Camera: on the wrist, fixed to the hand. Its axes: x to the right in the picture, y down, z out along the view.
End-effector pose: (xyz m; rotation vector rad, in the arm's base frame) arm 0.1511 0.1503 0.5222 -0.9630 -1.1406 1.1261
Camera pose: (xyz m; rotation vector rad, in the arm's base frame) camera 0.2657 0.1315 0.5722 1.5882 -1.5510 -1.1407
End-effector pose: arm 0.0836 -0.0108 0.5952 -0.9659 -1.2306 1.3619
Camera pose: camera 0.1976 0.0004 0.6487 1.6502 -1.4037 -0.9045
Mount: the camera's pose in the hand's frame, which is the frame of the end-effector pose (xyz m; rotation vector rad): -0.0038 -0.0712 -0.1044 -0.0261 -0.9540 -2.9562
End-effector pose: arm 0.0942 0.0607 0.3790 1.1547 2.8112 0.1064
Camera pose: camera 0.0348 0.0047 0.4756 -2.2634 0.9493 -0.4097
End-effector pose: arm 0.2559 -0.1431 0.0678 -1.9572 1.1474 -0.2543
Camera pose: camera 0.2423 -0.1814 0.1875 -1.4760 -2.6294 -0.4725
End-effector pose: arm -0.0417 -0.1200 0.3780 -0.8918 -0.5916 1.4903
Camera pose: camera 0.0844 -0.1290 0.3760 1.0205 -1.3388 -1.0703
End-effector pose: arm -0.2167 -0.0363 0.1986 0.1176 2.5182 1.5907
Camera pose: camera -0.2301 -0.1604 0.1787 -1.3854 0.0502 -0.1565
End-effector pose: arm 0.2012 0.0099 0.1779 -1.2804 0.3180 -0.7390
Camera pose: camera 0.1130 -0.0729 0.2147 0.6925 2.0806 1.3997
